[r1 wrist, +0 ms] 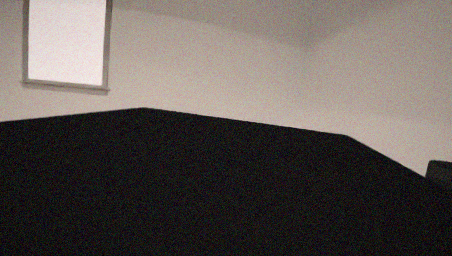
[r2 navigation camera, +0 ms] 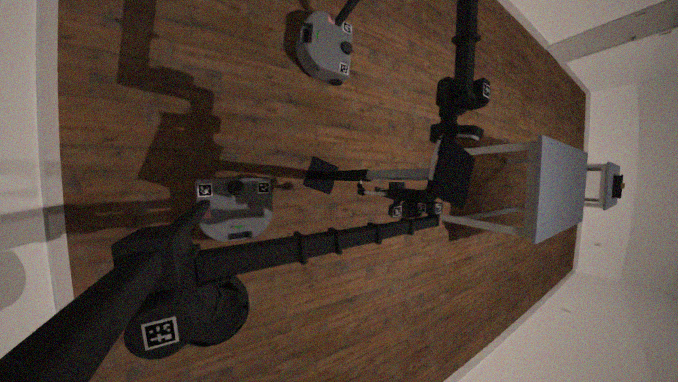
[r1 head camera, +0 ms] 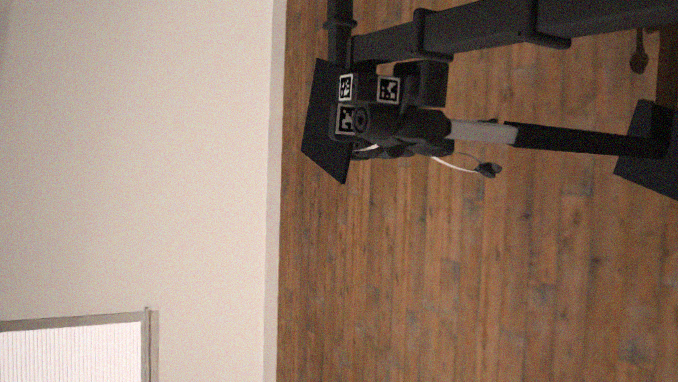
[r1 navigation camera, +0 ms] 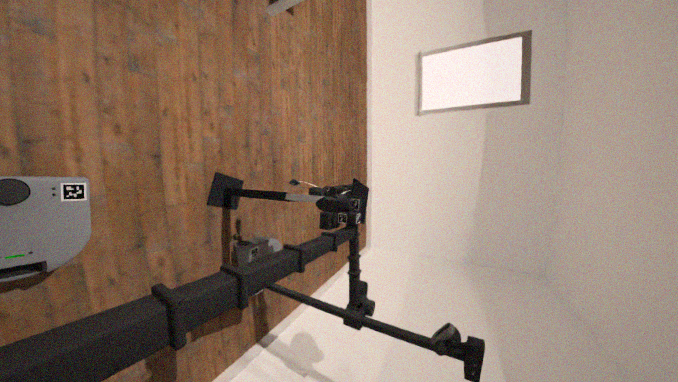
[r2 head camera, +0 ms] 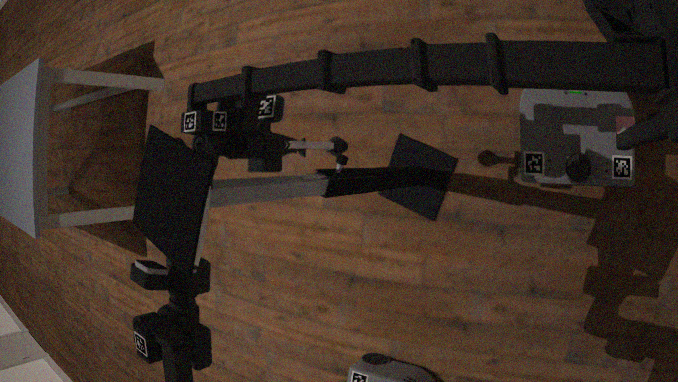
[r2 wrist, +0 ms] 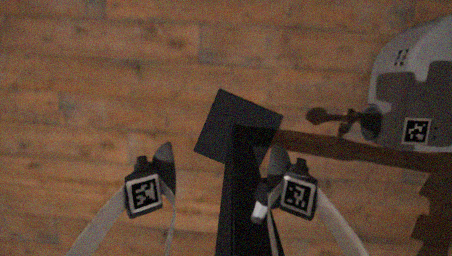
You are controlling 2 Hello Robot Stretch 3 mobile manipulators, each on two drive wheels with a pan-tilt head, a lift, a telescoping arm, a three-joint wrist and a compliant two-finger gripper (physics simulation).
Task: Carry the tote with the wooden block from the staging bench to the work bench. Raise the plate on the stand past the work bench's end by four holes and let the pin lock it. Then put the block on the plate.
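The black plate sits atop the stand. It fills the lower part of the r1 wrist view. r1's gripper reaches in from the side at the plate; a pale finger shows by its edge. Its fingertips are hidden. r2's gripper points down beside the post, open, with the pin's knob near its right finger. The dark tote with the small tan block stands on the far staging bench.
The pale grey work bench stands just beyond the plate. The stand's dark base lies on the floor. r2's base and r1's base stand apart.
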